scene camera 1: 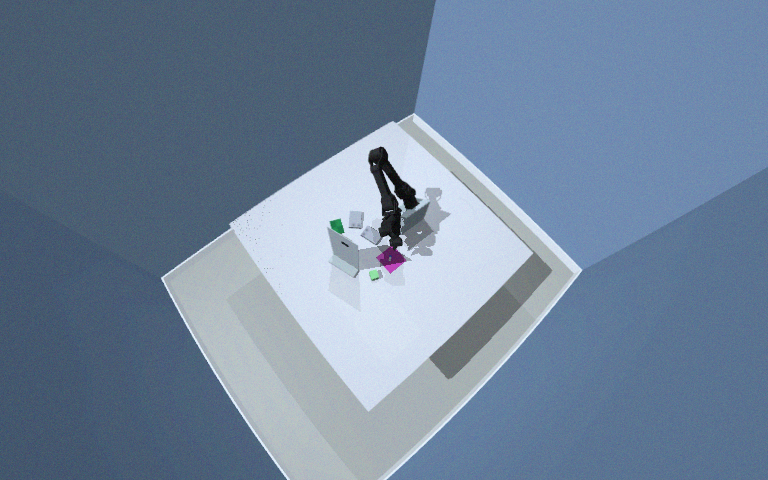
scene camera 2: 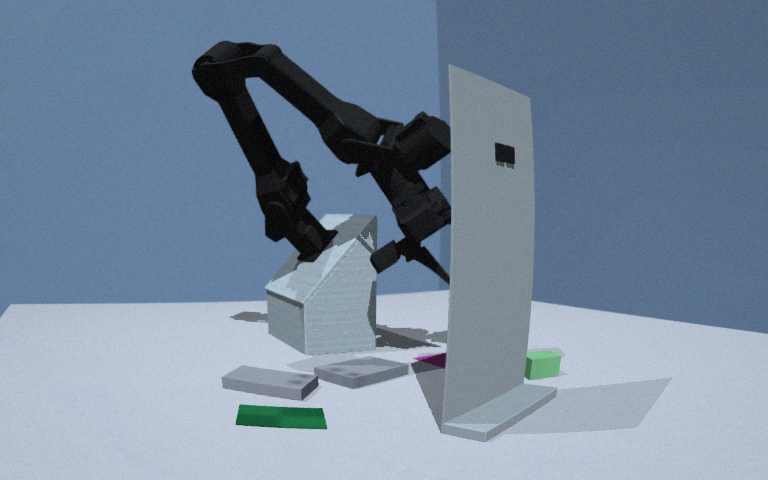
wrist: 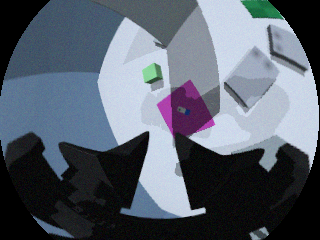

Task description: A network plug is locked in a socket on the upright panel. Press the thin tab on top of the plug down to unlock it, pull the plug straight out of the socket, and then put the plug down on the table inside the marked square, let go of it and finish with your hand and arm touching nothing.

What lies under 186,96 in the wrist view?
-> A magenta marked square.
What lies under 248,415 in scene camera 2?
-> A dark green flat piece.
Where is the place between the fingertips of my gripper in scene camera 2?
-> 463,279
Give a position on a light green cube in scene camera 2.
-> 541,364
